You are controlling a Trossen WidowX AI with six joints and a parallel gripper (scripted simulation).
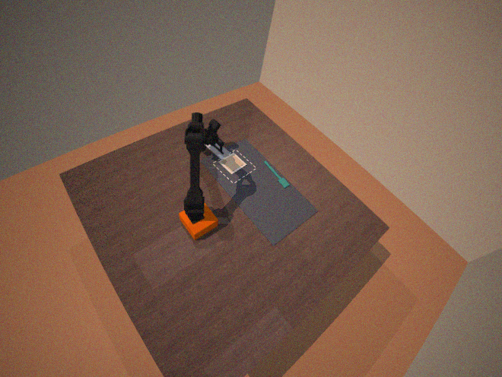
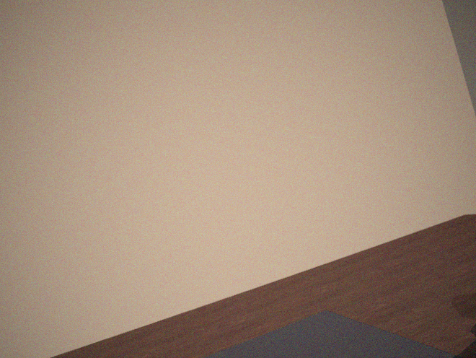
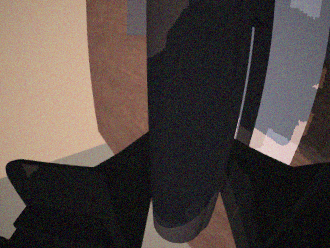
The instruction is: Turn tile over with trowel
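My gripper tip is 30 mm short of the grey mat, 380 mm to the left of it and 70 mm above it. Round my gripper tip: slim teal tool 170 mm ahead, 400 mm to the right, 50 mm below; trowel 20 mm behind, 10 mm below; cream tile 190 mm to the right, 50 mm below.
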